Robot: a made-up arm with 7 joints. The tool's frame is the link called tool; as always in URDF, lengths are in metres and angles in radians.
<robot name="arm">
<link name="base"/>
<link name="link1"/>
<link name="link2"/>
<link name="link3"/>
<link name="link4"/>
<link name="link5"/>
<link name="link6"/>
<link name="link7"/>
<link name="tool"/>
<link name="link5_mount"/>
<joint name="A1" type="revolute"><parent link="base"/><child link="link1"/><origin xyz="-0.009 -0.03 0.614"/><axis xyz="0 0 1"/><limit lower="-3.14" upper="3.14"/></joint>
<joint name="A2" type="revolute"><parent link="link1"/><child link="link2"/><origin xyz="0.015 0.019 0.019" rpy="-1.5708 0 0"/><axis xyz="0 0 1"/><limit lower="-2.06" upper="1.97"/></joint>
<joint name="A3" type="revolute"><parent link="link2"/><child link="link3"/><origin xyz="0.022 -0.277 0.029" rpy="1.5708 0 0"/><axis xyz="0 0 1"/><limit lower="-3.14" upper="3.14"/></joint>
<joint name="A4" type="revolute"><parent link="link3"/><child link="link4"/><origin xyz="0.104 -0.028 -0.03" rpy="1.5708 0 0"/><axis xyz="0 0 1"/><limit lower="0.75" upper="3.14"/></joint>
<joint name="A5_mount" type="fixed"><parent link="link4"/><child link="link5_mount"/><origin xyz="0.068 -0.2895 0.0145"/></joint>
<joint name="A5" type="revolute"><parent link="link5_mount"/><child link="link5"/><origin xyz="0.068 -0.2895 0.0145" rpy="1.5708 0 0"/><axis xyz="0 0 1"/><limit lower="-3.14" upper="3.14"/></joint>
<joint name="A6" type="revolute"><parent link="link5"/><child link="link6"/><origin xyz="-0.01 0.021 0.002" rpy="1.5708 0 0"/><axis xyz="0 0 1"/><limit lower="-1.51" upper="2.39"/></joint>
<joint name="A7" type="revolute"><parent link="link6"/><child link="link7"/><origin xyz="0.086 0.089 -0.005" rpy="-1.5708 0 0"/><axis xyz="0 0 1"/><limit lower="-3.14" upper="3.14"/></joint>
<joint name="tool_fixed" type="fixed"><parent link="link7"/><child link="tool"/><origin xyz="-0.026 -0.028 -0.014" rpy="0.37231 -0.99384 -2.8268"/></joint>
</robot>
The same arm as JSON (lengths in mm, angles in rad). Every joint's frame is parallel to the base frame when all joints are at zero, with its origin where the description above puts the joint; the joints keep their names.
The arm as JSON. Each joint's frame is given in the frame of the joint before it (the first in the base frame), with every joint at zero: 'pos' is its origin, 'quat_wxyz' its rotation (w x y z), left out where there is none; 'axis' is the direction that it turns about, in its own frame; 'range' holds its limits. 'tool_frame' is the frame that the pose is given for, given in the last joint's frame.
{
  "length_unit": "mm",
  "angle_unit": "rad",
  "joints": [
    {
      "joint": "A1",
      "pos": [
        -9.0,
        -30.0,
        614.0
      ],
      "axis": [
        0.0,
        0.0,
        1.0
      ],
      "range": [
        -3.14,
        3.14
      ]
    },
    {
      "joint": "A2",
      "pos": [
        15.0,
        19.0,
        19.0
      ],
      "axis": [
        0.0,
        1.0,
        0.0
      ],
      "range": [
        -2.06,
        1.97
      ]
    },
    {
      "joint": "A3",
      "pos": [
        22.0,
        29.0,
        277.0
      ],
      "axis": [
        0.0,
        0.0,
        1.0
      ],
      "range": [
        -3.14,
        3.14
      ]
    },
    {
      "joint": "A4",
      "pos": [
        104.0,
        -28.0,
        -30.0
      ],
      "axis": [
        0.0,
        -1.0,
        0.0
      ],
      "range": [
        0.75,
        3.14
      ]
    },
    {
      "joint": "A5",
      "pos": [
        136.0,
        -29.0,
        -579.0
      ],
      "axis": [
        0.0,
        0.0,
        -1.0
      ],
      "range": [
        -3.14,
        3.14
      ]
    },
    {
      "joint": "A6",
      "pos": [
        -10.0,
        -21.0,
        -2.0
      ],
      "axis": [
        0.0,
        1.0,
        0.0
      ],
      "range": [
        -1.51,
        2.39
      ]
    },
    {
      "joint": "A7",
      "pos": [
        86.0,
        -5.0,
        -89.0
      ],
      "axis": [
        0.0,
        0.0,
        -1.0
      ],
      "range": [
        -3.14,
        3.14
      ]
    }
  ],
  "tool_frame": {
    "pos": [
      -26.0,
      28.0,
      14.0
    ],
    "quat_wxyz": [
      0.43719,
      0.222552,
      0.83936,
      -0.234116
    ]
  }
}

